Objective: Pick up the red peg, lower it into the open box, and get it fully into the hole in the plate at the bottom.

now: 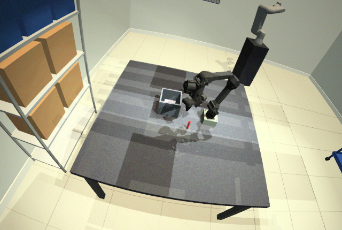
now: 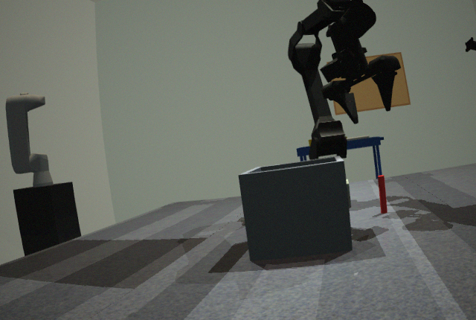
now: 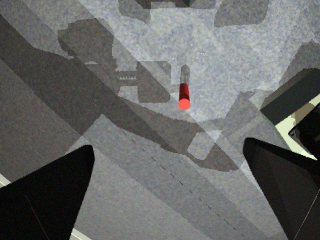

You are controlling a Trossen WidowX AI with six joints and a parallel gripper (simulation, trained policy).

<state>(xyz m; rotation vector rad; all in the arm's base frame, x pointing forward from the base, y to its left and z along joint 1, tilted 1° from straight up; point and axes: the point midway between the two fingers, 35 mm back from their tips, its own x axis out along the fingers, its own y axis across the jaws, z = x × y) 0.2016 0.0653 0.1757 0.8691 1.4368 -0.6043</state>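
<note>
Right now the red peg is 2 cm behind my gripper tip, 1 cm to the left of it and 16 cm below it. From my gripper tip the other things lie so: plate 11 cm ahead, 18 cm to the right, 16 cm below.
</note>
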